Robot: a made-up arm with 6 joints. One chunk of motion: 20 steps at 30 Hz.
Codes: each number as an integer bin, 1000 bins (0 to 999) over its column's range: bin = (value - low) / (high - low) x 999, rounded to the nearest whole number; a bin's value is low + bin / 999 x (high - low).
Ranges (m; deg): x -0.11..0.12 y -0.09..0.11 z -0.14..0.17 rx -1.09..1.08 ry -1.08..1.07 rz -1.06..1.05
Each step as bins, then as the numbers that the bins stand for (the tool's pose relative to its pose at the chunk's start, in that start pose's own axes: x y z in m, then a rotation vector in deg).
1 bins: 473 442 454 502 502 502
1 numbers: -0.0011 -0.0015 0.0009 0.00 0.00 0.00
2 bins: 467 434 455 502 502 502
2 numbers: -0.0025 -0.0031 0.0012 0.00 0.00 0.00
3 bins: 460 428 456 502 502 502
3 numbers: -0.0041 -0.0043 0.0015 0.00 0.00 0.00
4 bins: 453 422 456 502 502 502
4 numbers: -0.0057 -0.0055 0.0015 0.00 0.00 0.00
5 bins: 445 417 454 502 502 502
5 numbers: -0.0075 -0.0065 0.0009 0.00 0.00 0.00
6 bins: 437 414 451 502 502 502
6 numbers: -0.0094 -0.0071 -0.0001 0.00 0.00 0.00
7 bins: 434 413 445 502 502 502
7 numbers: -0.0101 -0.0073 -0.0019 0.00 0.00 0.00
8 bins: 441 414 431 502 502 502
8 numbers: -0.0085 -0.0071 -0.0063 0.00 0.00 0.00
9 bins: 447 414 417 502 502 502
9 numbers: -0.0071 -0.0071 -0.0106 0.00 0.00 0.00
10 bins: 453 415 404 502 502 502
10 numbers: -0.0057 -0.0069 -0.0146 0.00 0.00 0.00
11 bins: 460 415 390 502 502 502
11 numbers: -0.0041 -0.0069 -0.0190 0.00 0.00 0.00
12 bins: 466 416 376 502 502 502
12 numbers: -0.0027 -0.0067 -0.0233 0.00 0.00 0.00
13 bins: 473 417 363 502 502 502
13 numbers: -0.0011 -0.0065 -0.0274 0.00 0.00 0.00
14 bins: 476 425 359 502 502 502
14 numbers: -0.0004 -0.0049 -0.0286 0.00 0.00 0.00
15 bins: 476 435 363 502 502 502
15 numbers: -0.0004 -0.0029 -0.0274 0.00 0.00 0.00
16 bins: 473 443 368 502 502 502
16 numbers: -0.0011 -0.0013 -0.0258 0.00 0.00 0.00
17 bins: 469 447 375 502 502 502
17 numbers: -0.0020 -0.0005 -0.0236 0.00 0.00 0.00
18 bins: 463 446 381 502 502 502
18 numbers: -0.0034 -0.0007 -0.0218 0.00 0.00 0.00
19 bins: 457 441 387 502 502 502
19 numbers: -0.0048 -0.0017 -0.0199 0.00 0.00 0.00
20 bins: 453 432 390 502 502 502
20 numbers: -0.0057 -0.0035 -0.0190 0.00 0.00 0.00
